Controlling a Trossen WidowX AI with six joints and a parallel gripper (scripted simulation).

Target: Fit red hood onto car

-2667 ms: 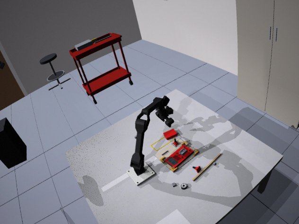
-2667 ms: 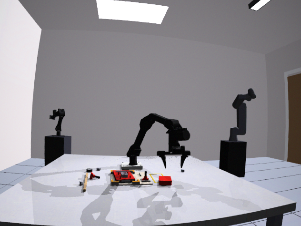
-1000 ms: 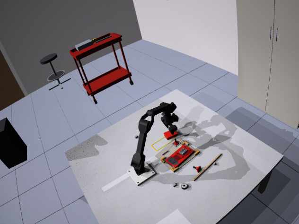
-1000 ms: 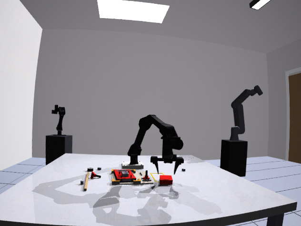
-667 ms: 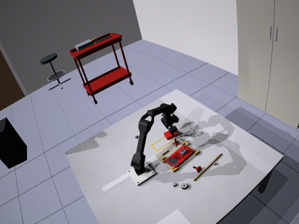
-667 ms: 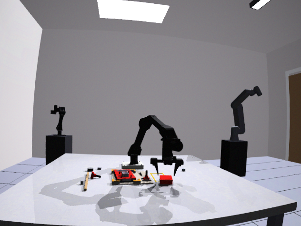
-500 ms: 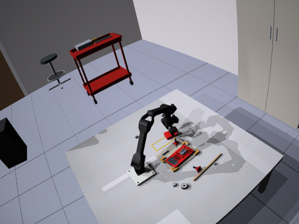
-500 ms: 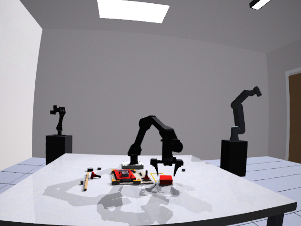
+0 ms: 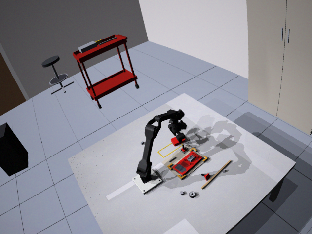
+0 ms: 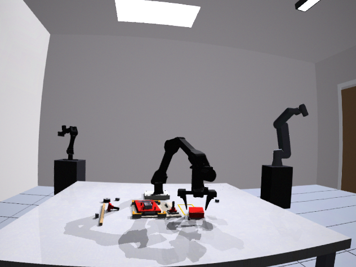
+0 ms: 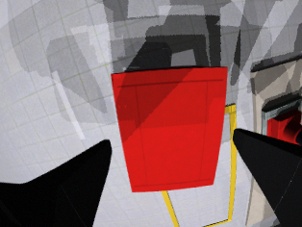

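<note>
My gripper tip is now 1 cm above the red hood. Also, from my gripper tip: jig: 22 cm to the right, 6 cm behind, 1 cm below; then wooden stick: 44 cm to the right, 4 cm ahead, 2 cm below.
</note>
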